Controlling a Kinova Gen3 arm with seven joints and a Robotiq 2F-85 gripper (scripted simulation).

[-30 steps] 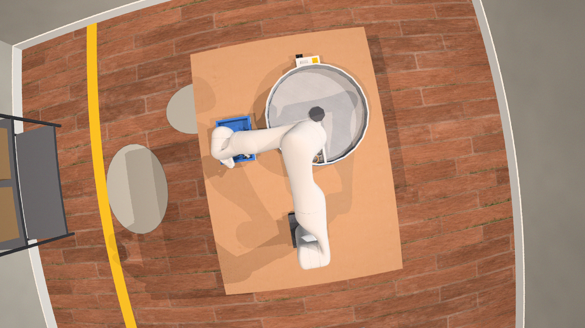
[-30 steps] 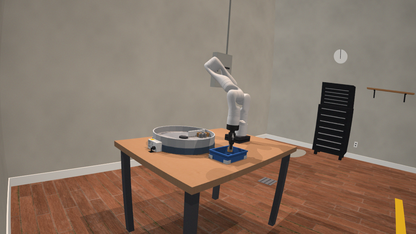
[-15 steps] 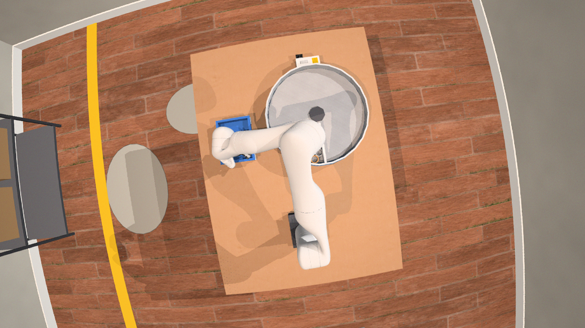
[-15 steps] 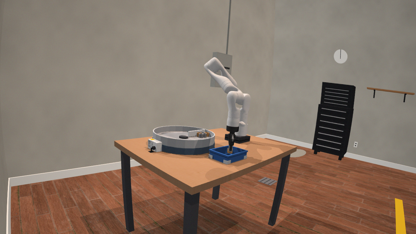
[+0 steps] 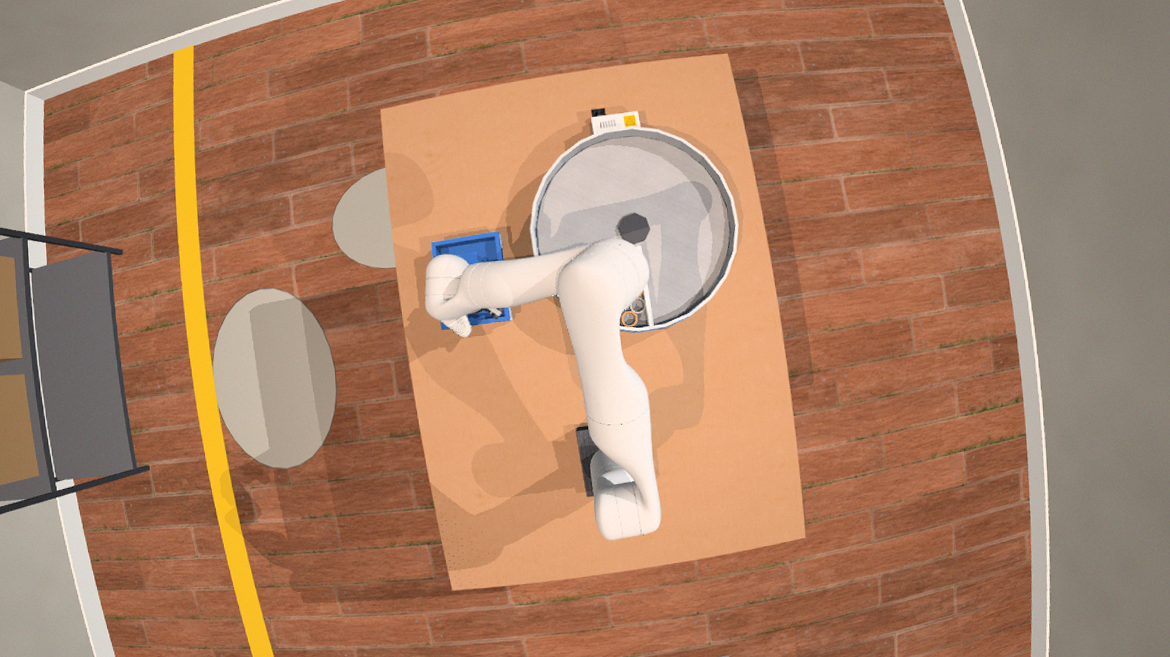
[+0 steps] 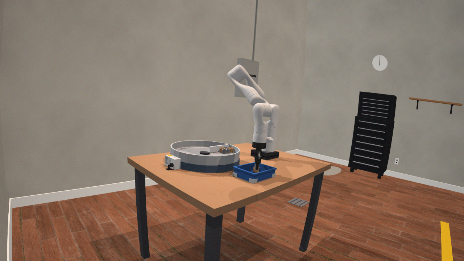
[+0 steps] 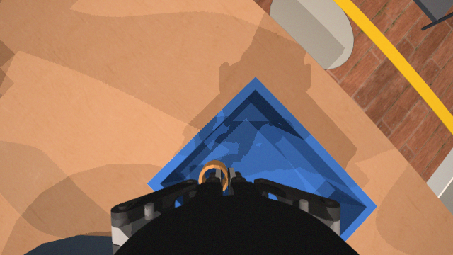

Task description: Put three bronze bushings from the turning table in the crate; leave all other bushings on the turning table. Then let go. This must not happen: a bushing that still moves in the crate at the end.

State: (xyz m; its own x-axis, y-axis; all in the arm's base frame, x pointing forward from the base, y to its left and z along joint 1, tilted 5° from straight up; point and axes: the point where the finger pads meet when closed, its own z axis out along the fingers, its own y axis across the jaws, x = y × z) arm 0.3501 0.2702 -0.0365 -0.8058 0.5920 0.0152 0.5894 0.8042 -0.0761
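The blue crate is 4 cm ahead of my hand, 3 cm to the left of it and 2 cm below it. From my hand the other things lie so: turning table (14 cm ahead, 32 cm to the right, 1 cm above).
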